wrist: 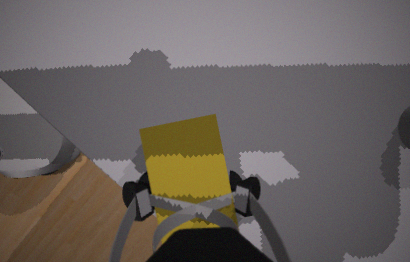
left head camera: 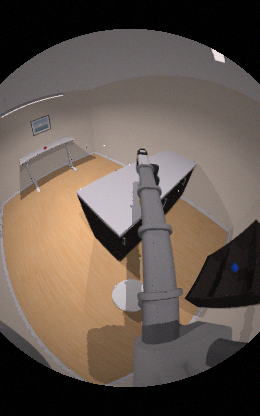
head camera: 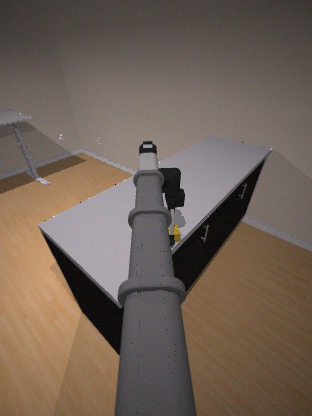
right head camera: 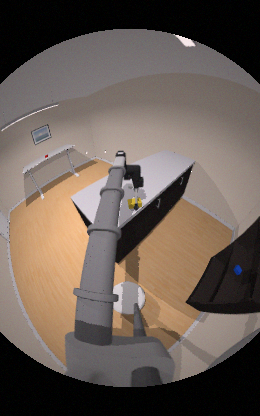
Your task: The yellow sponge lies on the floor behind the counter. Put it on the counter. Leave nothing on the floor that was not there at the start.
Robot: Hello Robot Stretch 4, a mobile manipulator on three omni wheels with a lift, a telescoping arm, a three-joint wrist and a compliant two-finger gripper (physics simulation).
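Places are measured from the robot's base along level axes (x back, y right, z up), in millimetres.
Pixels of known places: gripper, fingertip midpoint: [wrist: 188,187] [head camera: 170,238] [right head camera: 135,205]; robot's base, link origin: [left head camera: 129,294] [right head camera: 127,296].
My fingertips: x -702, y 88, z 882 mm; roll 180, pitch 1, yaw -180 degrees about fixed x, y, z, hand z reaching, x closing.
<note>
Ahead of a thing's pixels: the offset from my fingertips to its top centre. "*": to the spot under its first point. Level surfaces: height alone.
The yellow sponge @(dx -3, dy -13, dz +49 mm) [head camera: 176,233] [left head camera: 140,202] [right head camera: 132,202] [wrist: 187,172] is held between the two fingertips of my gripper [right head camera: 136,205] [wrist: 188,187], which is shut on it. The fingers press on its two long sides, and its far end sticks out ahead of them in the wrist view. The sponge is over the white top of the counter @(dz +0 mm) [head camera: 90,230] [left head camera: 107,195] [right head camera: 167,162] [wrist: 300,30], near the edge on the drawer side. How high it is above the top is hard to tell. The arm partly hides it in the head and left head views.
A dark round thing @(* dx -215, dy -52, dz +12 mm) [wrist: 406,127] shows partly at the wrist view's right edge. A white round base [left head camera: 120,295] [right head camera: 141,300] is on the floor side near the robot. A white desk [head camera: 12,117] [left head camera: 60,143] [right head camera: 62,151] stands at the far left. A dark piece of furniture is at right.
</note>
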